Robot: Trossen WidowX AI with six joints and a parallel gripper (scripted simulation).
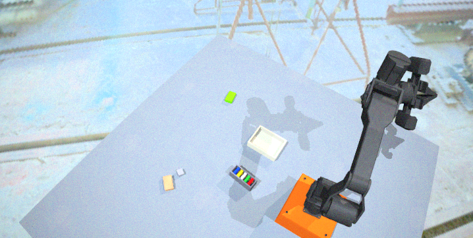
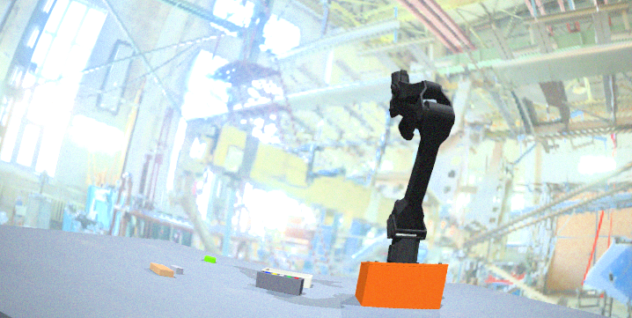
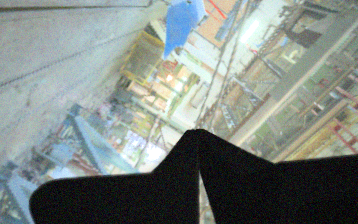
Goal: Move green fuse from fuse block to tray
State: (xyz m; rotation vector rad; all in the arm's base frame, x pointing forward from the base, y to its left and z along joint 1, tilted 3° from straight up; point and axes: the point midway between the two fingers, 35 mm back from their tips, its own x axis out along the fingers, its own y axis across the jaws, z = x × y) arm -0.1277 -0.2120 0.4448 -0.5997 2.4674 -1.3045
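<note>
Right now my gripper tip is 51 cm above the green fuse, 41 cm short of it and 24 cm to the right of it. Also, from my gripper tip: grey cube: 65 cm ahead, 53 cm below, 32 cm to the left; then tray: 53 cm below, 40 cm ahead, 4 cm to the left.
</note>
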